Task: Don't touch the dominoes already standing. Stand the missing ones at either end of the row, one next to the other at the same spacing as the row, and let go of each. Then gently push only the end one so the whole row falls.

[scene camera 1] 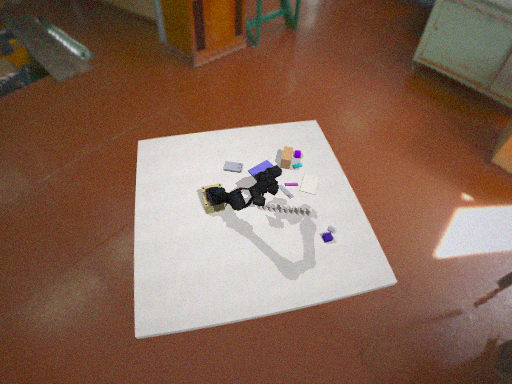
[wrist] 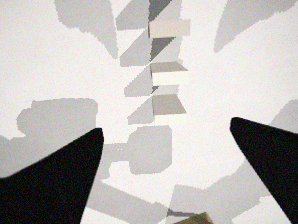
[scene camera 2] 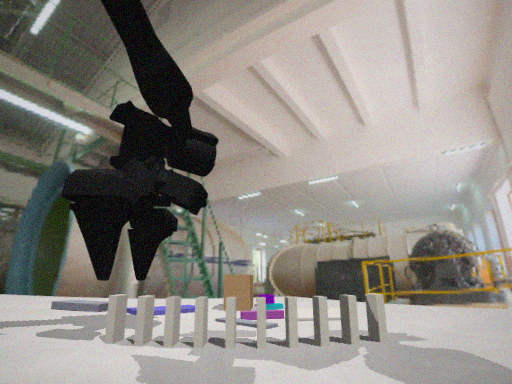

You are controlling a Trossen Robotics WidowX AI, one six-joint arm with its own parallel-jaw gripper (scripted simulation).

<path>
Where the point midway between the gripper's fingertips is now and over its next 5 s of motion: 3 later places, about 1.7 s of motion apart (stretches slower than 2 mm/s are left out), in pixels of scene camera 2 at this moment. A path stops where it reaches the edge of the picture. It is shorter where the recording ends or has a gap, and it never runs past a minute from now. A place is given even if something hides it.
My gripper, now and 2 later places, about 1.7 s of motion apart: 124,280; 94,250; 108,321
</path>
